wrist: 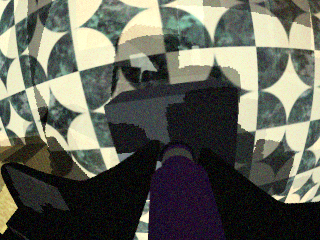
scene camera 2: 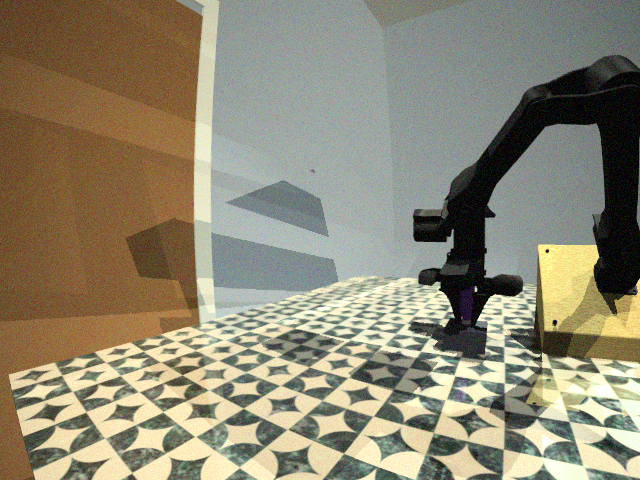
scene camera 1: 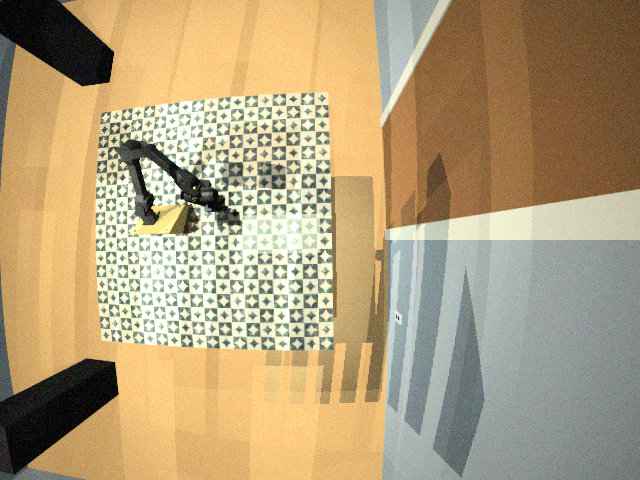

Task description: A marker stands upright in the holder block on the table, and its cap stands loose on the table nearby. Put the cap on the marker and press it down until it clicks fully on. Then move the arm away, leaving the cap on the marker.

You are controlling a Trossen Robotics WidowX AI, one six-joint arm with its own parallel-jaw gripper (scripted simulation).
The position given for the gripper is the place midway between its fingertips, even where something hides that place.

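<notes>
You can see the gripper [scene camera 2: 465,325], and it's there in the wrist view [wrist: 179,150] too.
</notes>
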